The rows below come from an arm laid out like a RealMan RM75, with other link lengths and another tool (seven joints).
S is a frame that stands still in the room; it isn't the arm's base.
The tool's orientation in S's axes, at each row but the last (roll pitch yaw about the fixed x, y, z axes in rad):
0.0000 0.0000 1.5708
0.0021 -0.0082 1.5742
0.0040 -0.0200 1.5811
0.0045 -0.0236 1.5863
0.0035 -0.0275 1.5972
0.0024 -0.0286 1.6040
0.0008 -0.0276 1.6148
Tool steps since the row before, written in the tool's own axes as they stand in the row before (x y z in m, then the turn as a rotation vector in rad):
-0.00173 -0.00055 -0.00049 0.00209 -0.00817 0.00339
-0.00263 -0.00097 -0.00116 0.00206 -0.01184 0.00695
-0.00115 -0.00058 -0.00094 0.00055 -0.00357 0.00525
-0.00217 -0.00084 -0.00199 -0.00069 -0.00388 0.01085
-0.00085 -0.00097 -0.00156 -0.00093 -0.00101 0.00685
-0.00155 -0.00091 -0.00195 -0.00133 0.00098 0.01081
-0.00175 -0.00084 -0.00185 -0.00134 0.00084 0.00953
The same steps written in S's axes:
0.00055 -0.00173 -0.00049 0.00817 0.00209 0.00339
0.00098 -0.00262 -0.00118 0.01185 0.00204 0.00694
0.00059 -0.00112 -0.00097 0.00359 0.00048 0.00525
0.00086 -0.00211 -0.00204 0.00394 -0.00088 0.01081
0.00099 -0.00078 -0.00159 0.00106 -0.00109 0.00682
0.00095 -0.00146 -0.00200 -0.00090 -0.00167 0.01077
0.00091 -0.00166 -0.00190 -0.00076 -0.00164 0.00949

